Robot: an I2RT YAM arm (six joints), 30 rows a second.
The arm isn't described. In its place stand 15 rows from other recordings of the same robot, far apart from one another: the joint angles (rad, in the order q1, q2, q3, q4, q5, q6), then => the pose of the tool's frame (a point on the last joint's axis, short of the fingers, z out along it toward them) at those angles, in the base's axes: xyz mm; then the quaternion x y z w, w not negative.
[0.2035 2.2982 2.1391 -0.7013 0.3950 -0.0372] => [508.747 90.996 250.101 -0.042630 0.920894 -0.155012 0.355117]
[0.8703 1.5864 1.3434 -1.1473 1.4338 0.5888] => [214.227 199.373 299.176 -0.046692 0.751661 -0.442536 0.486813]
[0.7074 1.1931 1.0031 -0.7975 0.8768 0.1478] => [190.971 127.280 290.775 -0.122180 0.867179 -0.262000 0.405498]
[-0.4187 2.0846 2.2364 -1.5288 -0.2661 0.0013] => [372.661 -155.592 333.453 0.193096 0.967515 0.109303 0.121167]
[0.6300 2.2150 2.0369 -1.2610 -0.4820 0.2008] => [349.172 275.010 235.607 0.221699 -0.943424 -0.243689 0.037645]
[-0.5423 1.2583 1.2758 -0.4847 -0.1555 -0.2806] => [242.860 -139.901 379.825 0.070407 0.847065 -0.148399 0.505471]
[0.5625 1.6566 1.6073 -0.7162 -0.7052 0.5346] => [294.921 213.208 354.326 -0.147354 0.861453 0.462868 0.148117]
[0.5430 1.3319 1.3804 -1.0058 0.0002 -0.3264] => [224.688 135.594 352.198 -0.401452 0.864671 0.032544 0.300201]
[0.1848 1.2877 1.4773 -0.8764 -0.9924 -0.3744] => [238.132 74.841 412.831 -0.415102 0.707818 0.392796 0.415205]
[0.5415 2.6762 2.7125 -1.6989 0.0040 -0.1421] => [418.717 251.680 191.691 0.334916 -0.941128 0.011061 0.044577]
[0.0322 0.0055 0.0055 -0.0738 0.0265 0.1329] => [110.264 2.608 166.873 0.045879 0.731265 0.046435 0.678963]
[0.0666 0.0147 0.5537 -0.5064 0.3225 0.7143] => [43.856 -8.383 298.140 0.327812 0.614070 0.166673 0.698339]
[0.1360 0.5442 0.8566 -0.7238 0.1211 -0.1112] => [108.629 10.525 338.854 -0.070061 0.832811 -0.043843 0.547353]
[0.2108 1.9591 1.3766 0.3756 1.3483 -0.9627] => [435.244 57.625 256.360 -0.008149 0.722910 -0.631570 0.280097]
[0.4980 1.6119 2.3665 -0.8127 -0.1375 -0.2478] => [241.306 136.755 582.470 -0.308263 0.658584 0.135002 0.673064]
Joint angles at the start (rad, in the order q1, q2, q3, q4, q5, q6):
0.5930 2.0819 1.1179 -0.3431 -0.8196 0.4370
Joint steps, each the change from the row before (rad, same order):
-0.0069 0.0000 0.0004 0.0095 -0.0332 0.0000
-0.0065 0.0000 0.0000 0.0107 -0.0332 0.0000
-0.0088 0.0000 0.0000 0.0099 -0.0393 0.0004
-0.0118 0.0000 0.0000 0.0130 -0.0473 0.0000
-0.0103 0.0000 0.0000 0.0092 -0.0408 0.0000
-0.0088 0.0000 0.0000 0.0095 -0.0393 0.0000
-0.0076 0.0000 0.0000 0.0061 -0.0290 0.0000
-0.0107 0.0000 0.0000 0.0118 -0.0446 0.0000
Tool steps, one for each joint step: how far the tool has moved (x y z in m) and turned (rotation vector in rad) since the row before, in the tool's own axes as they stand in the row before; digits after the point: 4 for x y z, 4 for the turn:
-0.0013 0.0000 -0.0019 -0.0333 0.0028 -0.0029
-0.0013 0.0001 -0.0018 -0.0334 0.0027 -0.0041
-0.0014 -0.0001 -0.0025 -0.0387 0.0040 -0.0022
-0.0018 -0.0002 -0.0034 -0.0468 0.0034 -0.0040
-0.0013 -0.0002 -0.0031 -0.0397 0.0040 -0.0024
-0.0012 0.0001 -0.0027 -0.0382 0.0046 -0.0039
-0.0009 0.0000 -0.0024 -0.0280 0.0029 -0.0019
-0.0014 0.0003 -0.0035 -0.0433 0.0044 -0.0060

